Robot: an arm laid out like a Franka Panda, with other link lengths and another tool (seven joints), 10 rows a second.
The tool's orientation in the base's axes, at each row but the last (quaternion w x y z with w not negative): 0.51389 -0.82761 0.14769 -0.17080; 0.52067 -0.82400 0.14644 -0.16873; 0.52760 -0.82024 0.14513 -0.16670; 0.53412 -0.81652 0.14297 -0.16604; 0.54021 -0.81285 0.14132 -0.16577; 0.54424 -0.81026 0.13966 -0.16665; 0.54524 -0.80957 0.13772 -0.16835; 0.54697 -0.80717 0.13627 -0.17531; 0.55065 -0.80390 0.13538 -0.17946
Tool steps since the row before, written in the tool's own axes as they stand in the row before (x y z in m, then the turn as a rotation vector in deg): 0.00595 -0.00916 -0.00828 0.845 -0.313 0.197; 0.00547 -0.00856 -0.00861 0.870 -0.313 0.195; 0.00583 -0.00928 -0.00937 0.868 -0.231 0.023; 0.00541 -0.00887 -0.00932 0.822 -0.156 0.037; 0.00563 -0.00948 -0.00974 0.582 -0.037 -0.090; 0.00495 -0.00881 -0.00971 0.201 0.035 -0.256; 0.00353 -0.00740 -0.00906 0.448 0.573 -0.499; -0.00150 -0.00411 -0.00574 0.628 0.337 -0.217; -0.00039 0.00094 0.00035 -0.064 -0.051 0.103
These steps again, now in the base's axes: 0.00238 -0.00520 0.01246 0.866 -0.063 0.311; 0.00178 -0.00569 0.01191 0.888 -0.075 0.315; 0.00184 -0.00635 0.01282 0.807 -0.248 0.307; 0.00144 -0.00646 0.01229 0.768 -0.247 0.227; 0.00146 -0.00683 0.01295 0.491 -0.299 0.135; 0.00078 -0.00688 0.01218 0.072 -0.309 0.081; -0.00034 -0.00629 0.01047 0.172 -0.810 -0.304; -0.00372 -0.00268 0.00558 0.463 -0.563 -0.156; -0.00022 0.00012 -0.00105 -0.011 0.131 0.005
